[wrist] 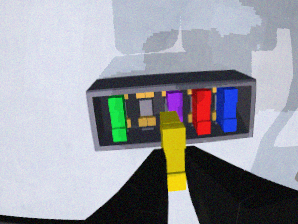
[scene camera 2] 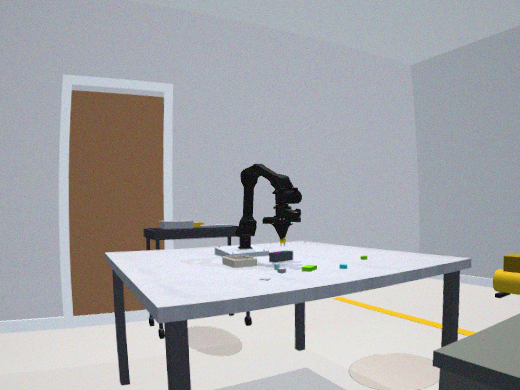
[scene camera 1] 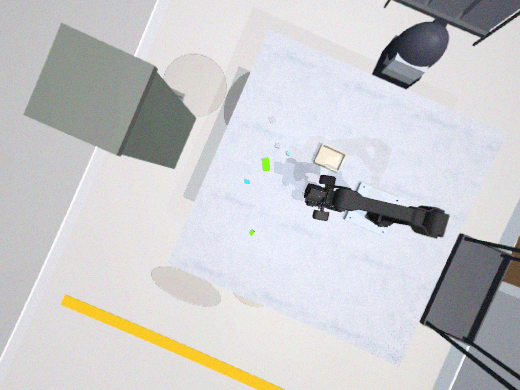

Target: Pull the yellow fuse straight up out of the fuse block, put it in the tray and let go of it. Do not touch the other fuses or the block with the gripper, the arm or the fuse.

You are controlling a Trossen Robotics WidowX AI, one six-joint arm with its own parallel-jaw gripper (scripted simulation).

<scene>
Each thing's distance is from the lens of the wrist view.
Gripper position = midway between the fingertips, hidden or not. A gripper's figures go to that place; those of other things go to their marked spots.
gripper (wrist: pixel 173 157): 10 cm
yellow fuse (wrist: pixel 172 130): 9 cm
green fuse (wrist: pixel 117 109): 15 cm
red fuse (wrist: pixel 200 97): 15 cm
blue fuse (wrist: pixel 226 96): 16 cm
The marked spots on the yellow fuse and the green fuse are 7 cm apart.
</scene>
